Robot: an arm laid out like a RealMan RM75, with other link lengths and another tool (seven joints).
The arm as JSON. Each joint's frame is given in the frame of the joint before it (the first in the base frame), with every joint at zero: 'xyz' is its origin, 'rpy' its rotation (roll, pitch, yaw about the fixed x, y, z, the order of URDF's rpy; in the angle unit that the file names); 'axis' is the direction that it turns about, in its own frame. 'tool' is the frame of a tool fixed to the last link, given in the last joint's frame.
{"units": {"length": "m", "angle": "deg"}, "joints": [
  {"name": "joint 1", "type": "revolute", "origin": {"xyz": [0.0, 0.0, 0.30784], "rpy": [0.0, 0.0, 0.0]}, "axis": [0.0, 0.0, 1.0]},
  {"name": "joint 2", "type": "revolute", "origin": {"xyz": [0.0, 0.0, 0.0], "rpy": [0.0, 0.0, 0.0]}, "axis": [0.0, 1.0, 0.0]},
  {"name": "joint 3", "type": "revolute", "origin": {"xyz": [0.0, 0.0, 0.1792], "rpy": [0.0, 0.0, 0.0]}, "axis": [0.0, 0.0, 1.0]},
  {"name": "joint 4", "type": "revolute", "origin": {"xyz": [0.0, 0.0, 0.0], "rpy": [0.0, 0.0, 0.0]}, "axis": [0.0, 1.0, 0.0]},
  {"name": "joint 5", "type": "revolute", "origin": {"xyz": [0.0, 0.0, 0.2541], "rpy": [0.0, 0.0, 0.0]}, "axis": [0.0, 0.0, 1.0]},
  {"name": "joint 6", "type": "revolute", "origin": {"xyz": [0.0, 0.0, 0.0], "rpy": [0.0, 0.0, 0.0]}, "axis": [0.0, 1.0, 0.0]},
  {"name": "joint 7", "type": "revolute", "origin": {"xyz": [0.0, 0.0, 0.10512], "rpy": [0.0, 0.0, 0.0]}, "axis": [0.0, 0.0, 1.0]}
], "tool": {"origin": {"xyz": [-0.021, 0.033, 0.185], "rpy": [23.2, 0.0, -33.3]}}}
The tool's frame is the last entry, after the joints.
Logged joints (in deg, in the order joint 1, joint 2, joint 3, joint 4, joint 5, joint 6, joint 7), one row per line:
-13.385, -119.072, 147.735, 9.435, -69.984, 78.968, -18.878
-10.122, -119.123, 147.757, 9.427, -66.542, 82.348, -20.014
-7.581, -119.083, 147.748, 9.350, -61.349, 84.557, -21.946
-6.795, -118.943, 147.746, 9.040, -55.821, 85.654, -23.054
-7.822, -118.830, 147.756, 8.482, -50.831, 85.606, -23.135
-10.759, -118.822, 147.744, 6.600, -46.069, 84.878, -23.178
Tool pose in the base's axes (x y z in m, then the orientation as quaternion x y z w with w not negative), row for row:
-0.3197, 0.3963, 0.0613, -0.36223, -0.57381, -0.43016, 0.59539
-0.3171, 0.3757, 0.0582, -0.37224, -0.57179, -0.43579, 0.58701
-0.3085, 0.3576, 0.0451, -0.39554, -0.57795, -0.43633, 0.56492
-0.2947, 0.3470, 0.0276, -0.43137, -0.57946, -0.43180, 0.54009
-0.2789, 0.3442, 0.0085, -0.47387, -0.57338, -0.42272, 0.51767
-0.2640, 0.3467, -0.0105, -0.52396, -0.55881, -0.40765, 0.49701
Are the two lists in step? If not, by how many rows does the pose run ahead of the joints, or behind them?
They are in step.
